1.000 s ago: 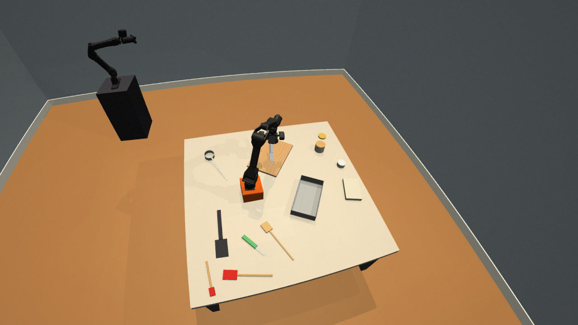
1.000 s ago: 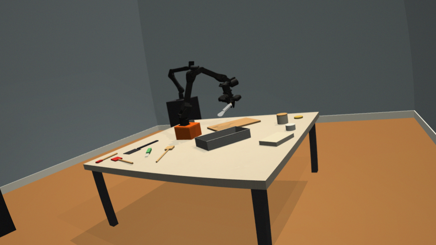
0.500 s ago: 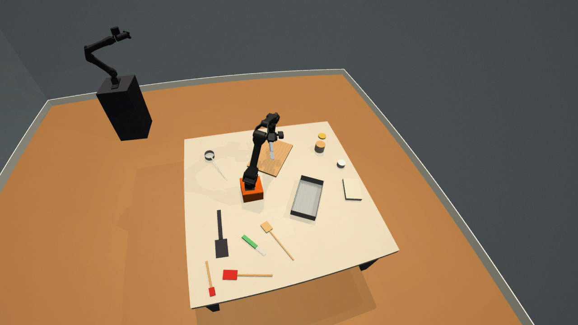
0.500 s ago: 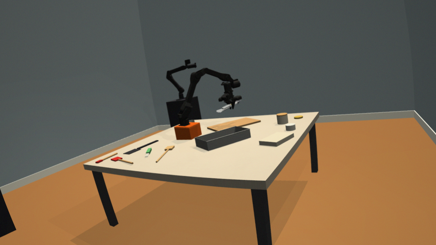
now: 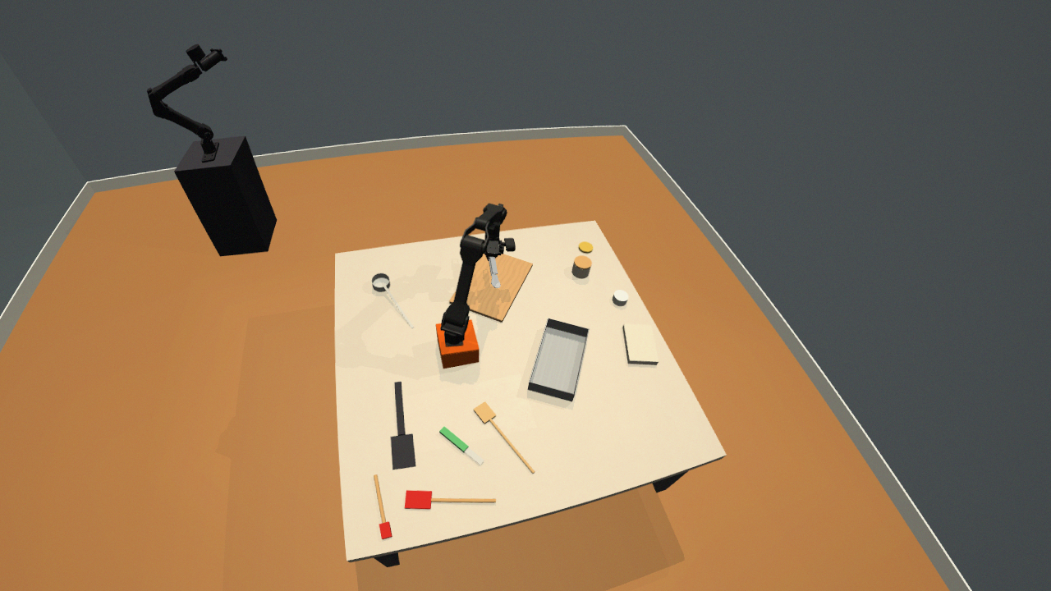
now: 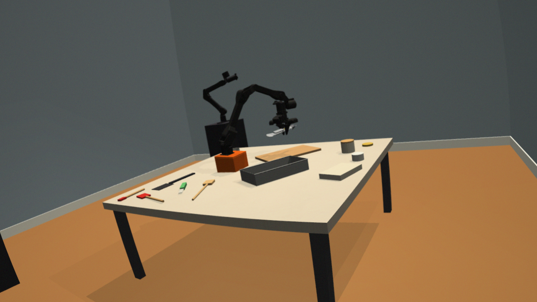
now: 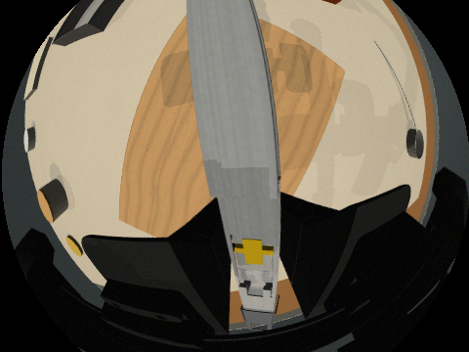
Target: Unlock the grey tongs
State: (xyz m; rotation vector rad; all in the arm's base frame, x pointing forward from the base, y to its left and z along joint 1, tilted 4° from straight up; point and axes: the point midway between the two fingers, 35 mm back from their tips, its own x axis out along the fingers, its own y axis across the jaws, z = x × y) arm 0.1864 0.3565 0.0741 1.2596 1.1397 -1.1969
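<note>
Now: the wooden board 120 mm below my gripper tip, 20 mm to the right of it and 10 mm ahead of it. The rest, counted from my gripper tip: lidded jar 420 mm ahead, 90 mm below; yellow lock piece 40 mm above, 10 mm to the left; roasting tin 450 mm to the right, 200 mm ahead, 100 mm below.
</note>
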